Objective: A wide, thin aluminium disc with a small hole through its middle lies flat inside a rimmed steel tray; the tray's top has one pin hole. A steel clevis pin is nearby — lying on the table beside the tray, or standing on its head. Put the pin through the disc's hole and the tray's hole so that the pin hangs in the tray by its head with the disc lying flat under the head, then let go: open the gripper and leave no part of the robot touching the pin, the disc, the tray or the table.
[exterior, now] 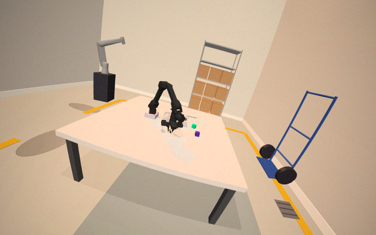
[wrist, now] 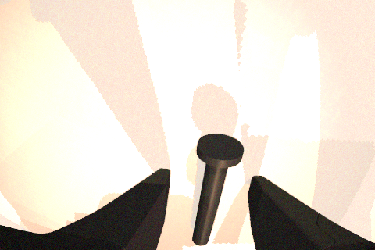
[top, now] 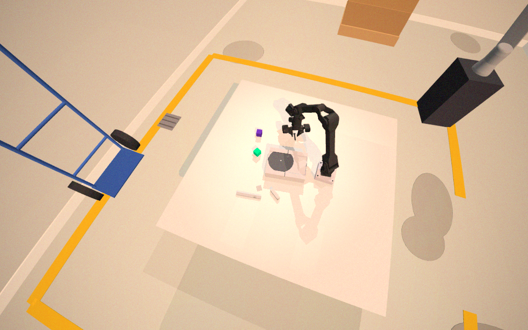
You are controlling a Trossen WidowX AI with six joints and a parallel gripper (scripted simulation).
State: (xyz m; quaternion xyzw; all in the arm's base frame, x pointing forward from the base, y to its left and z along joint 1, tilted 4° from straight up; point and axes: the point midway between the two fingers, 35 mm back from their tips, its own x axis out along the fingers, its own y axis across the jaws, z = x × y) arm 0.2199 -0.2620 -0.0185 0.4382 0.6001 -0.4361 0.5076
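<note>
Now: gripper tip 1 cm to the right of the clevis pin. Also, from my gripper tip: pale rimmed tray (25 cm to the left, 4 cm above, 3 cm ahead); then aluminium disc (24 cm to the left, 7 cm ahead, 5 cm above); then purple cube (25 cm ahead, 3 cm to the left, 2 cm above).
</note>
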